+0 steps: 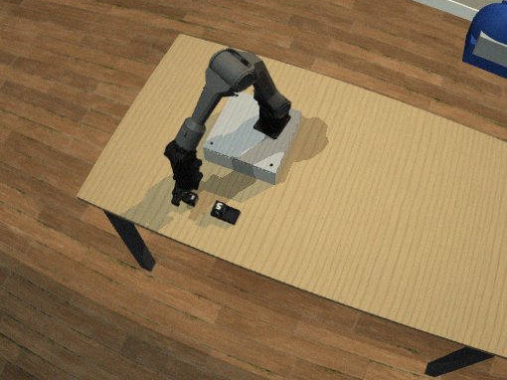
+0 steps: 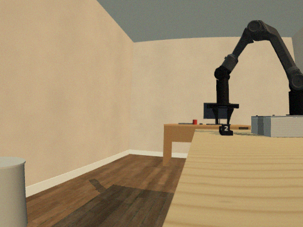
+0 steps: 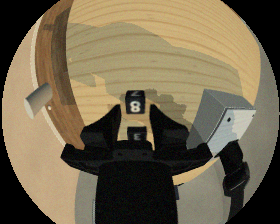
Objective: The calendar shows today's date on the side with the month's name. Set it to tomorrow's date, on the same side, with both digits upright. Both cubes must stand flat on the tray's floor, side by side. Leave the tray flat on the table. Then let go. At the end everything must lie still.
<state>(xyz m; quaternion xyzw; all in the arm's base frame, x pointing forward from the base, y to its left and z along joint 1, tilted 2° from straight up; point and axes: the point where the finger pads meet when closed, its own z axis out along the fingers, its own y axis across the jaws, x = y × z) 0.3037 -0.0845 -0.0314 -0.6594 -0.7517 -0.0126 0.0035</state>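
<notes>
The black calendar cube is 90 mm to the left of my hand, 20 mm below it and 10 mm behind it. From my hand the other things lie so: calendar tray: 110 mm to the left, 30 mm below, 20 mm behind.
</notes>
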